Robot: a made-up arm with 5 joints.
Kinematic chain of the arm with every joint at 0, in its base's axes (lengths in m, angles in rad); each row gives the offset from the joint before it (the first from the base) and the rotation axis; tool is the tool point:
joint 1: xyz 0 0 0.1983 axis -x
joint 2: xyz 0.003 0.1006 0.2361 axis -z
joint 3: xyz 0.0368 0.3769 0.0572 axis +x
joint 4: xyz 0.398 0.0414 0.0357 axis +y
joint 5: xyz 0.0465 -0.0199 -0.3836 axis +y
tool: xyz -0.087 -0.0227 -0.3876
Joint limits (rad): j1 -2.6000..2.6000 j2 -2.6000..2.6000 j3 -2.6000..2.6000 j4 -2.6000..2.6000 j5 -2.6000..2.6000
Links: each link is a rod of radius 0.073 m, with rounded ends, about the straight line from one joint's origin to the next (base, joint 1, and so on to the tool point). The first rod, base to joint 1, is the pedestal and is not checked.
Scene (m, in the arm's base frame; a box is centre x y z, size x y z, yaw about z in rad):
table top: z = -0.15
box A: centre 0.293 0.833 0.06 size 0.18 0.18 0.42 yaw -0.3
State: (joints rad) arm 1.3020 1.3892 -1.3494 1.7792 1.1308
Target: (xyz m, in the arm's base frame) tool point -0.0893 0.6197 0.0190
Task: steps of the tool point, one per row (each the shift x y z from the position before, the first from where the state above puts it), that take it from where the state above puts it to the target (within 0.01 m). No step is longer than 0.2 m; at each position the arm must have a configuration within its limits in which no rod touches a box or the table.
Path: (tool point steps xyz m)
1: -0.0692 -0.0365 0.0271
2: -0.0965 -0.0362 0.0123
3: -0.1193 -0.0293 -0.0033
4: -0.0726 0.0485 -0.0997
5: -0.1086 0.0728 -0.0461
6: -0.1249 0.0758 0.0150
7: -0.1225 0.0612 0.0695
8: -0.1074 0.0367 0.1080
9: -0.0328 -0.0253 -0.0535
10: -0.0231 -0.0102 -0.0495
11: -0.0198 0.0058 -0.0402
12: -0.0222 0.0190 -0.0257

